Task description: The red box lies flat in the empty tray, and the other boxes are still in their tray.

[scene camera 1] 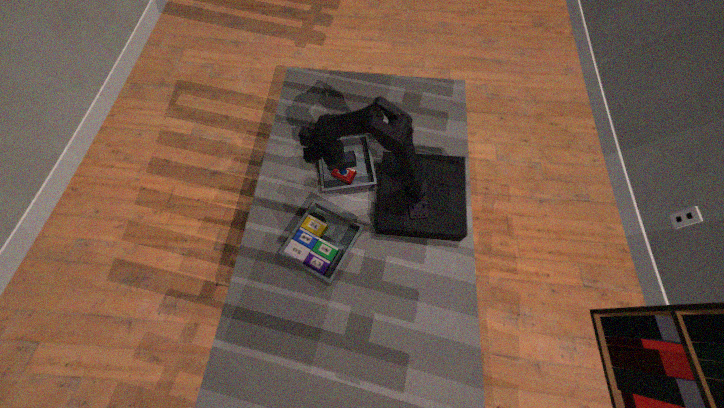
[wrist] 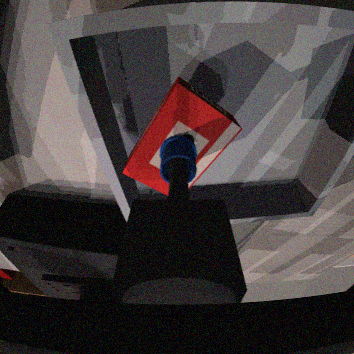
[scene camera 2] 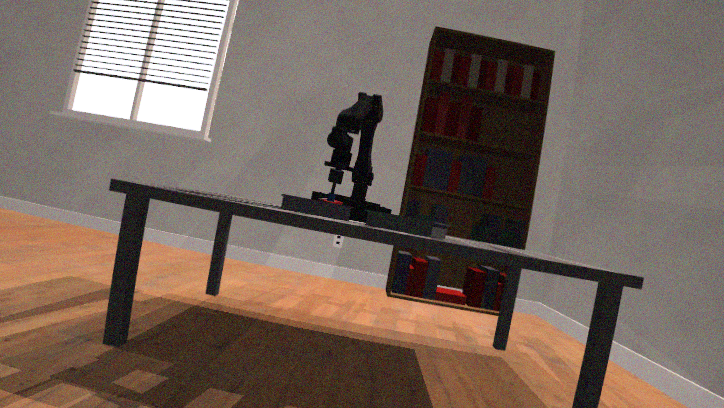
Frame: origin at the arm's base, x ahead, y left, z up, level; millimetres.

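Where they show: hand, tool point: (scene camera 1: pixel 343 172) (wrist: pixel 178 146); arm's base, link origin: (scene camera 1: pixel 415 194) (wrist: pixel 100 285) (scene camera 2: pixel 357 201).
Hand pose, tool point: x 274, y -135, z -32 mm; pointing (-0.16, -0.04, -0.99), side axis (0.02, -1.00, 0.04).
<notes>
Things, the pixels of their top centre, and the offset from my tool point. Level surfaces: height alone.
- red box, top centre: (wrist: pixel 179 161) (scene camera 2: pixel 330 198) (scene camera 1: pixel 343 170) dx +0, dy +0, dz +19 mm
- grey empty tray, top centre: (wrist: pixel 237 156) (scene camera 2: pixel 315 200) (scene camera 1: pixel 345 161) dx -11, dy -53, dz +1 mm
- second tray, top centre: (scene camera 2: pixel 409 217) (scene camera 1: pixel 321 238) dx +97, dy +277, dz +1 mm
- yellow box, top centre: (scene camera 1: pixel 313 225) dx +128, dy +217, dz -9 mm
- blue box, top centre: (scene camera 1: pixel 305 238) dx +160, dy +266, dz -12 mm
- green box, top centre: (scene camera 1: pixel 325 249) dx +88, dy +314, dz -15 mm
- white box, top centre: (scene camera 1: pixel 296 250) dx +191, dy +314, dz -6 mm
- purple box, top centre: (scene camera 1: pixel 316 262) dx +120, dy +362, dz -11 mm
- grey table top, surface height: dz -50 mm
The red box (scene camera 1: pixel 344 175) (scene camera 2: pixel 331 201) (wrist: pixel 154 158), with a white label on top, hangs on my blue suction cup (scene camera 1: pixel 347 172) (scene camera 2: pixel 331 194) (wrist: pixel 178 158). It is down inside the grey empty tray (scene camera 1: pixel 372 163) (scene camera 2: pixel 311 206) (wrist: pixel 253 200), turned at an angle to the tray's walls and near the front wall. I cannot tell if it touches the tray floor. The second tray (scene camera 1: pixel 345 253) (scene camera 2: pixel 399 222) lies nearer the camera. It holds a yellow box (scene camera 1: pixel 313 224), a blue box (scene camera 1: pixel 304 237), a green box (scene camera 1: pixel 325 248), a white box (scene camera 1: pixel 296 249) and a purple box (scene camera 1: pixel 317 262).
The arm's black base plate (scene camera 1: pixel 435 202) sits right of both trays on the grey table top (scene camera 1: pixel 405 329). The table (scene camera 2: pixel 126 269) stands on a wooden floor. A bookshelf (scene camera 2: pixel 491 43) stands behind it by the wall.
</notes>
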